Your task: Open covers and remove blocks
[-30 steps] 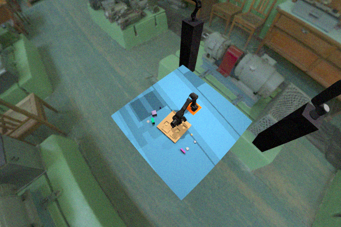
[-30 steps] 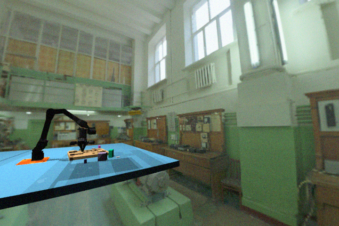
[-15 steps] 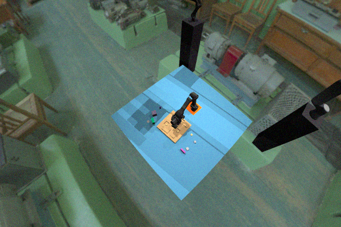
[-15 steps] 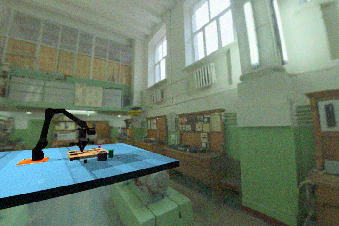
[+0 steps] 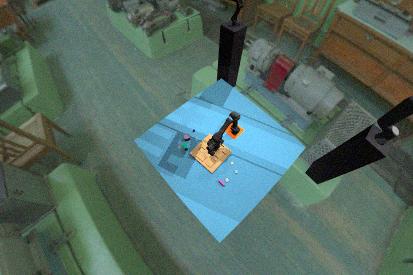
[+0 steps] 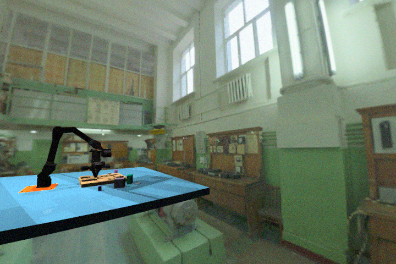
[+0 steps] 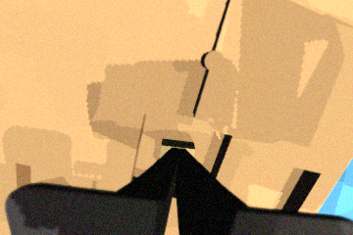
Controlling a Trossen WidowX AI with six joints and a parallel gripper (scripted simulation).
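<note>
Right now my gripper tip is 40 mm short of the tan puzzle board and 10 mm to the right of it. Round my gripper tip: small purple piece 310 mm to the right, 10 mm below, 10 mm ahead; lilac block 290 mm to the right, 120 mm ahead, 10 mm above; green block 220 mm to the right, 200 mm ahead, 10 mm above.
</note>
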